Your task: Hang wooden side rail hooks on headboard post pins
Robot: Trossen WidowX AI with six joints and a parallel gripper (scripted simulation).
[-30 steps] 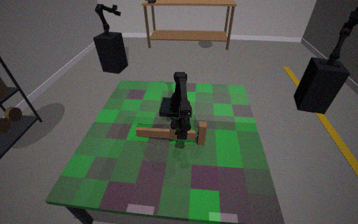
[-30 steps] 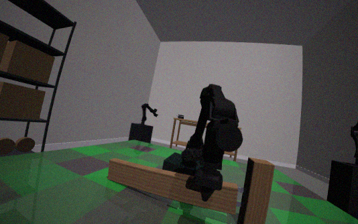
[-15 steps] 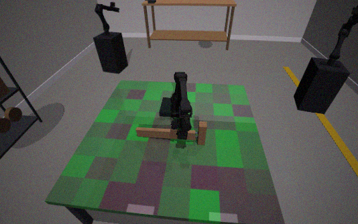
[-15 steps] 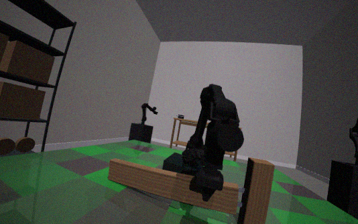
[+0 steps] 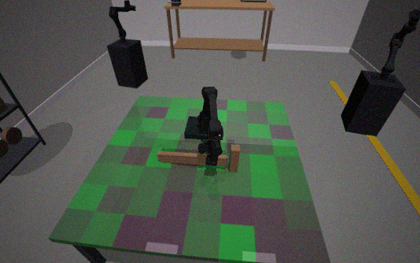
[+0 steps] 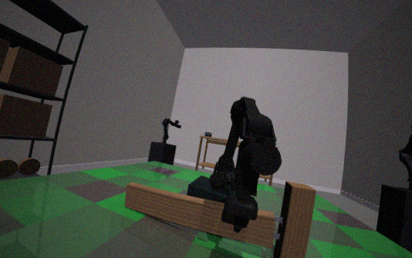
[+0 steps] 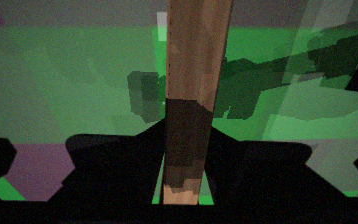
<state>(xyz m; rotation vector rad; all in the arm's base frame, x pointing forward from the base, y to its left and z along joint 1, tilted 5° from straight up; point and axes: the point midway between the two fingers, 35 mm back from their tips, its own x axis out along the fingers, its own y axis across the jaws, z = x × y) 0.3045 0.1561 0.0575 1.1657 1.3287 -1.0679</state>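
My gripper tip is 2 cm past the headboard post, 12 cm to the right of it and 4 cm below it.
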